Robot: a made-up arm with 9 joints.
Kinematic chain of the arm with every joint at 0, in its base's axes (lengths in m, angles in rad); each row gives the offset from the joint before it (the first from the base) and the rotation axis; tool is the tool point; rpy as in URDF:
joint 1: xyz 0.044 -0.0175 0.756 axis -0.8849 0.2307 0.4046
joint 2: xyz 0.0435 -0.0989 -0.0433 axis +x
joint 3: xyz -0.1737 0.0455 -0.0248 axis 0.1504 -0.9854 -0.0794
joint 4: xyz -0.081 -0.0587 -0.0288 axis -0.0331 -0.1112 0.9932
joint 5: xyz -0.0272 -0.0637 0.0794 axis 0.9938 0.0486 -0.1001
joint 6: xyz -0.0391 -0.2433 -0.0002 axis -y
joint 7: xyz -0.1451 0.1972 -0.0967 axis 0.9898 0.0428 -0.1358
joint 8: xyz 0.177 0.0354 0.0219 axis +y
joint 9: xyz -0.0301 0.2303 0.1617 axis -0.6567 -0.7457 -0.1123
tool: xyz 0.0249 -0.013 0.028 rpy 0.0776 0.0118 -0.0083
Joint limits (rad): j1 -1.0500..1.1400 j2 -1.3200..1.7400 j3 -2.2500..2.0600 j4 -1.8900..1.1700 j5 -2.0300..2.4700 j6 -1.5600..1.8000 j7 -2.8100..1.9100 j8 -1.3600..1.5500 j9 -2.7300..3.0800
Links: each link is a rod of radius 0.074 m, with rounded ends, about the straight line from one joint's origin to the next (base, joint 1, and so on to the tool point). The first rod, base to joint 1, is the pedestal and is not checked.
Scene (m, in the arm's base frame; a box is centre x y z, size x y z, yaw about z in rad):
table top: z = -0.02
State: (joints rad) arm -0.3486 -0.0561 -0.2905 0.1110 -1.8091 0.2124 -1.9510 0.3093 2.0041
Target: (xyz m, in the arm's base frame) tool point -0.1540 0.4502 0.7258
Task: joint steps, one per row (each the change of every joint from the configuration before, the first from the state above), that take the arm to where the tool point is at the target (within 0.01 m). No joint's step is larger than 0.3 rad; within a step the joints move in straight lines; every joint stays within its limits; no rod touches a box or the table.
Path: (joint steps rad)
1: -0.1754 0.2440 0.0620 -0.1167 0.2600 -0.0850 0.1952 -0.0250 -0.0190
2: -0.1753 0.2441 0.0621 -0.1167 0.2599 -0.0851 0.1952 -0.0249 -0.0190
3: -0.1753 0.2440 0.0620 -0.1167 0.2600 -0.0850 0.1951 -0.0250 -0.0190
4: -0.1754 0.2441 0.0620 -0.1167 0.2599 -0.0850 0.1952 -0.0250 -0.0190

